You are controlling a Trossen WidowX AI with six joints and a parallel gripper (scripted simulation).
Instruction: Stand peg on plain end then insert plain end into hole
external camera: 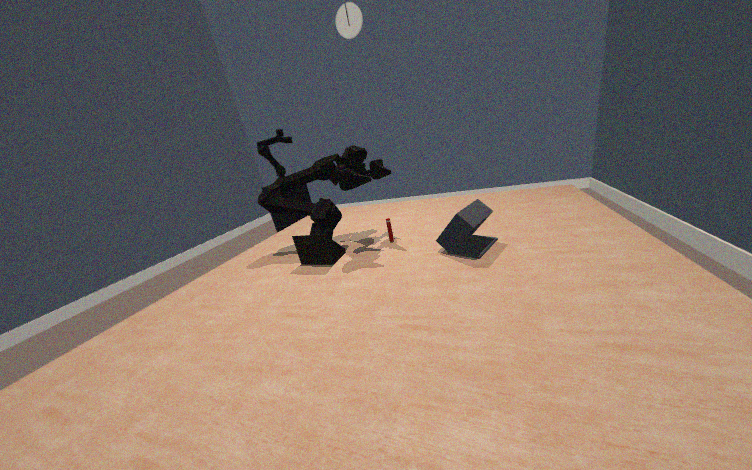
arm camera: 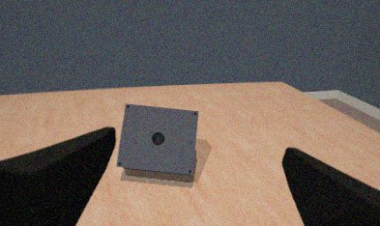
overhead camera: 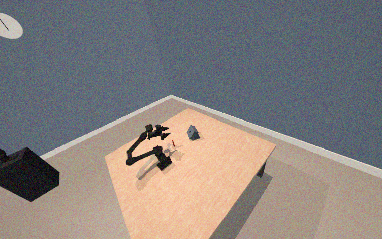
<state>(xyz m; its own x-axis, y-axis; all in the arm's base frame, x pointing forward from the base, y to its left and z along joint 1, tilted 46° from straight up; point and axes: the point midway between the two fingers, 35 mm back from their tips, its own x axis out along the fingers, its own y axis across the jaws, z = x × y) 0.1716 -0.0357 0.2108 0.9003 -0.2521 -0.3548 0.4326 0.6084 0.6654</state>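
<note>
Now: the red peg 10 mm behind my gripper tip, 10 mm to the left of it and 170 mm below it. Round my gripper tip: grey sloped panel: 230 mm ahead, 50 mm to the right, 160 mm below.
</note>
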